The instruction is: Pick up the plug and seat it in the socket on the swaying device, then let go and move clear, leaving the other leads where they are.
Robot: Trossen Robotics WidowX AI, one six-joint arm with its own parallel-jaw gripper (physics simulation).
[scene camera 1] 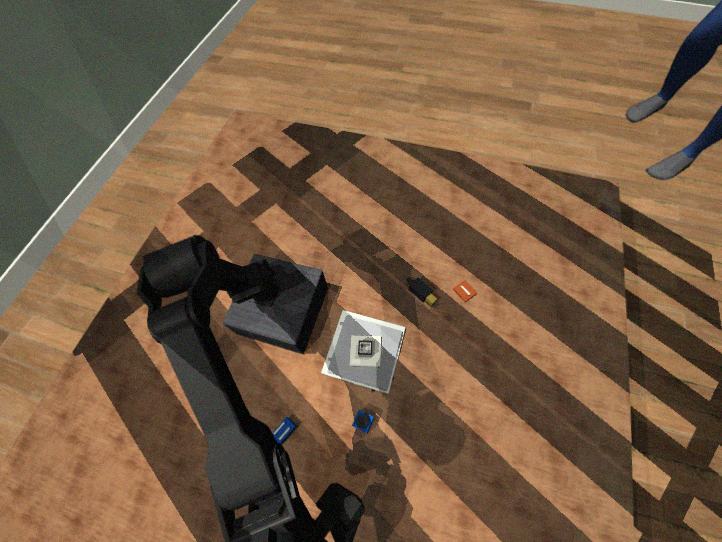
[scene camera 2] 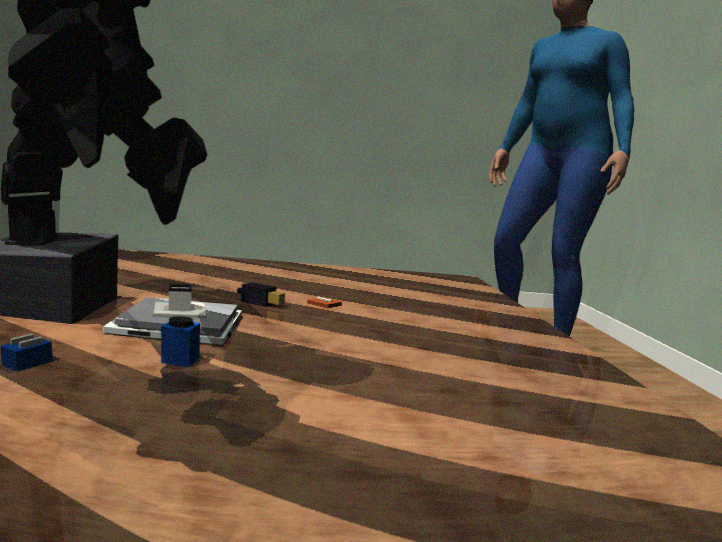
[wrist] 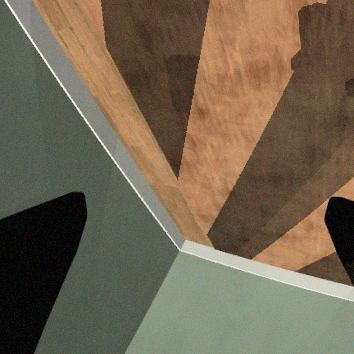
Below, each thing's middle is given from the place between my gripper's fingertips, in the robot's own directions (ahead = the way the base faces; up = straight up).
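Labels:
Counted from my hand, the plug (scene camera 2: 263, 295) is 56 cm to the left and 4 cm ahead, and it sits 17 cm below.

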